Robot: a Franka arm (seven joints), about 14 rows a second.
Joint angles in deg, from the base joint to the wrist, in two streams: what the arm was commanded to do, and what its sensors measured. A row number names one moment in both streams.
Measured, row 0: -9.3, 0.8, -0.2, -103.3, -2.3, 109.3, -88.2
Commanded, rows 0 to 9: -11.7, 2.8, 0.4, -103.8, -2.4, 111.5, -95.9; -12.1, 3.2, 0.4, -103.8, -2.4, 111.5, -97.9; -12.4, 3.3, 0.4, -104.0, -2.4, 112.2, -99.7; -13.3, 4.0, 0.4, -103.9, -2.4, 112.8, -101.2; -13.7, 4.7, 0.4, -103.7, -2.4, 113.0, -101.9; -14.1, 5.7, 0.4, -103.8, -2.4, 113.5, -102.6; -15.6, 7.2, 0.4, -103.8, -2.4, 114.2, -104.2; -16.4, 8.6, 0.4, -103.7, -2.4, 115.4, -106.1; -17.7, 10.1, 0.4, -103.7, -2.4, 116.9, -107.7; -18.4, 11.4, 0.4, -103.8, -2.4, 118.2, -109.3
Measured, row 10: -15.9, 8.8, -0.4, -103.5, -2.3, 115.1, -105.9
